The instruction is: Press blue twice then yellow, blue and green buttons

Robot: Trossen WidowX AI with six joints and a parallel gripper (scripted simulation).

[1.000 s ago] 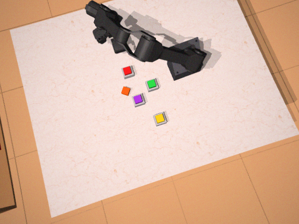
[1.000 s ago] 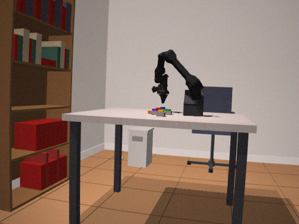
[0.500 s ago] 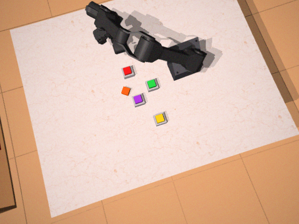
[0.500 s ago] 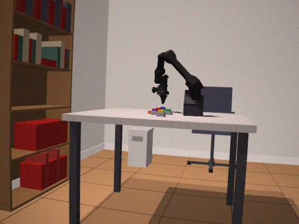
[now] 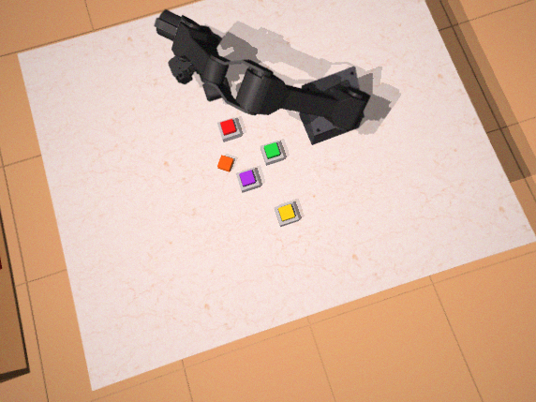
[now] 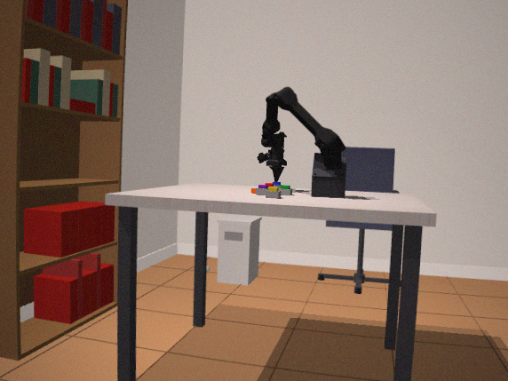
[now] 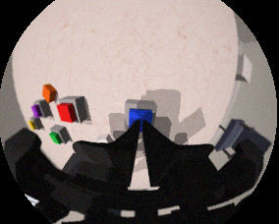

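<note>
Now: gripper tip 1 cm above the blue button. Also, from my gripper tip: orange block 22 cm to the left, 6 cm ahead, 3 cm below; then white block 9 cm to the left, 7 cm behind, 3 cm below; then red button 14 cm to the left, 2 cm ahead, 1 cm below.
</note>
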